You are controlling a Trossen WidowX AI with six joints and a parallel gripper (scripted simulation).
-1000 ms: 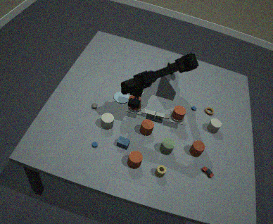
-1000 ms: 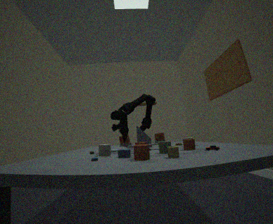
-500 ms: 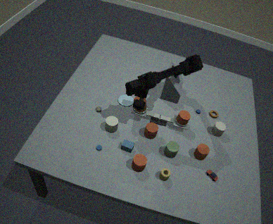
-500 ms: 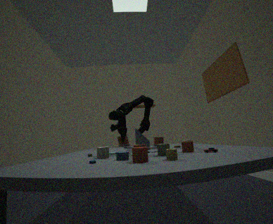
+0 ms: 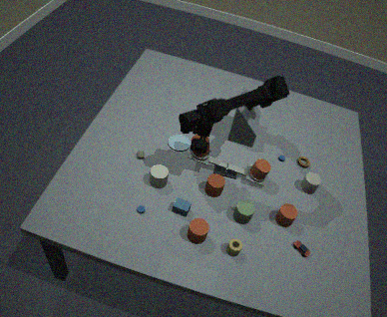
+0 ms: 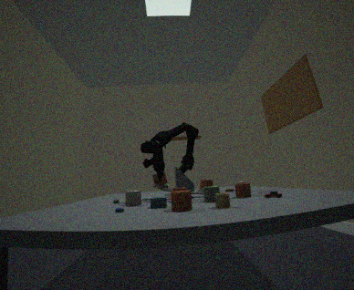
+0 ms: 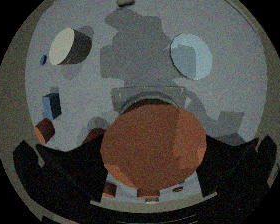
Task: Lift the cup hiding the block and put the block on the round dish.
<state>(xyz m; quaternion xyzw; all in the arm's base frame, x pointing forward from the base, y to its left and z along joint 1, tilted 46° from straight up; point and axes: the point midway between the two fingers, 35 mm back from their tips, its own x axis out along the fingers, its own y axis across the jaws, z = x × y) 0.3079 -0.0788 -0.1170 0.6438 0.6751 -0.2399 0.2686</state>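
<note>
Right now the greenish block is 1 cm to the left of my gripper tip and 2 cm below it. From my gripper tip the other things lie so: blue box 25 cm ahead, 1 cm to the left, 8 cm below; pale blue round dish 9 cm behind, 10 cm to the right, 10 cm below.
</note>
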